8 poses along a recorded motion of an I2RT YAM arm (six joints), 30 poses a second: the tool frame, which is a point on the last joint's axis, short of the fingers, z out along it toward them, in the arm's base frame.
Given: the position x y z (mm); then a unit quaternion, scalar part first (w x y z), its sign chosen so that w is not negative.
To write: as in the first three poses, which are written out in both.
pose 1, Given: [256.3, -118.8, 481.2, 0.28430, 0.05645, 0.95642, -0.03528]
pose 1, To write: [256.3, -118.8, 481.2, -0.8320, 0.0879, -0.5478, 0.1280, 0.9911, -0.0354]
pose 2, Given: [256.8, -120.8, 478.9, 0.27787, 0.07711, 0.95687, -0.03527]
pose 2, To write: [256.8, -120.8, 478.9, -0.8337, 0.1280, -0.5372, 0.1672, 0.9856, -0.0246]
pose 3, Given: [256.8, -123.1, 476.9, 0.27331, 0.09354, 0.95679, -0.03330]
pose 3, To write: [256.8, -123.1, 476.9, -0.8331, 0.1608, -0.5292, 0.1972, 0.9803, -0.0126]
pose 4, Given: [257.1, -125.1, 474.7, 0.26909, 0.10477, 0.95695, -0.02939]
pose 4, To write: [257.1, -125.1, 474.7, -0.8332, 0.1847, -0.5212, 0.2163, 0.9763, 0.0001]
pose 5, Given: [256.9, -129.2, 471.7, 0.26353, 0.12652, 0.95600, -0.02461]
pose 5, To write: [256.9, -129.2, 471.7, -0.8291, 0.2289, -0.5101, 0.2549, 0.9668, 0.0196]
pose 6, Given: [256.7, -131.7, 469.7, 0.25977, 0.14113, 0.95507, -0.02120]
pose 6, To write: [256.7, -131.7, 469.7, -0.8252, 0.2586, -0.5022, 0.2806, 0.9593, 0.0328]
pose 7, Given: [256.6, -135.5, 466.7, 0.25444, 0.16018, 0.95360, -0.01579]
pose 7, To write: [256.6, -135.5, 466.7, -0.8192, 0.2975, -0.4903, 0.3135, 0.9482, 0.0514]
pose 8, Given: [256.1, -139.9, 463.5, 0.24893, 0.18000, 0.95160, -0.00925]
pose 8, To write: [256.1, -139.9, 463.5, -0.8113, 0.3380, -0.4771, 0.3472, 0.9350, 0.0720]
